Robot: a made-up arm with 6 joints.
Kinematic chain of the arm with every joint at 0, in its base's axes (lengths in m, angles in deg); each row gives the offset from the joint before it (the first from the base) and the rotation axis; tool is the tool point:
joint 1: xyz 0 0 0.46 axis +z
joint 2: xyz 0.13 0 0 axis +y
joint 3: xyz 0 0 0.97 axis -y
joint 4: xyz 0 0 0.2 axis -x
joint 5: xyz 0.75 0 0 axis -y
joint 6: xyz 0.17 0 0 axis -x
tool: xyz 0 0 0
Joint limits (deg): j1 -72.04..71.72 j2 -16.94..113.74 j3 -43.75..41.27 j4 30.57..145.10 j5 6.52..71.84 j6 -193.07..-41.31
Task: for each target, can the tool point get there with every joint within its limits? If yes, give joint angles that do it. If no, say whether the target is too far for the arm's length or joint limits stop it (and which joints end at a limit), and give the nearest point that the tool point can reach.
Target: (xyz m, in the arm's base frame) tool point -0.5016 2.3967 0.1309
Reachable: no: too far | nearest point 0.4241 1.7932 0.1777 | short by 1.106 m
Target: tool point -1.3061 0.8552 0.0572
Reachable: no: joint limits stop it (at a limit: joint 1, joint 3, joint 5) | nearest point 0.0454 0.6336 -0.2586 | short by 1.406 m
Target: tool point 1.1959 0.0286 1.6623
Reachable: yes | joints -2.41 10.42 13.59 90.86 27.64 -90.73
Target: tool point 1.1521 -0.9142 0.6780
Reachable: yes | joints -43.06 40.24 -6.77 107.49 47.04 -68.17
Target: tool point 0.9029 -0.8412 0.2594
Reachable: yes | joints -45.61 47.97 -30.22 89.87 19.51 -122.29
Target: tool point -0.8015 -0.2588 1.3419
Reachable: no: joint limits stop it (at a limit: joint 1, joint 2, joint 4, joint 5) | nearest point 0.2786 -0.5599 1.1540 | short by 1.137 m
